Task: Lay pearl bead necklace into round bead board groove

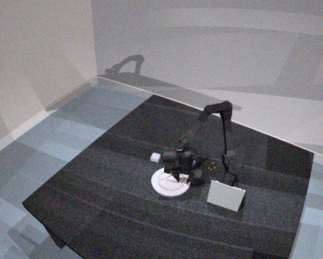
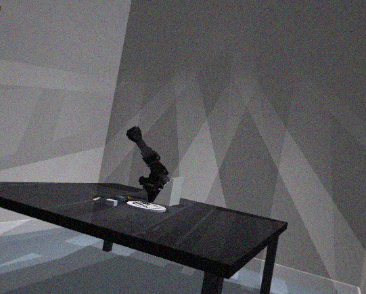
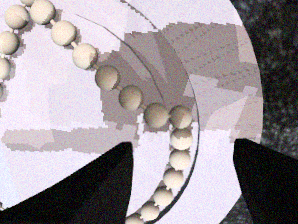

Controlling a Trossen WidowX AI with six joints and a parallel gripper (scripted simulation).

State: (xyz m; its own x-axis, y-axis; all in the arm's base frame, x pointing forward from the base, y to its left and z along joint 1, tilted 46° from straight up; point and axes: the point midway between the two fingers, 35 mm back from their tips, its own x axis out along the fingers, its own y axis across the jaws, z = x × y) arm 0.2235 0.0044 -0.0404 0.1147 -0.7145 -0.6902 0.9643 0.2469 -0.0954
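Right now my gripper tip is 6 cm short of the round white bead board, 1 cm to the right of it and 1 cm above it. Round my gripper tip: small white block: 23 cm ahead, 8 cm to the right, 1 cm below; small blue cube: 16 cm to the right, 4 cm ahead, 1 cm below; thin white stick: 21 cm to the right, 18 cm ahead, 2 cm below.
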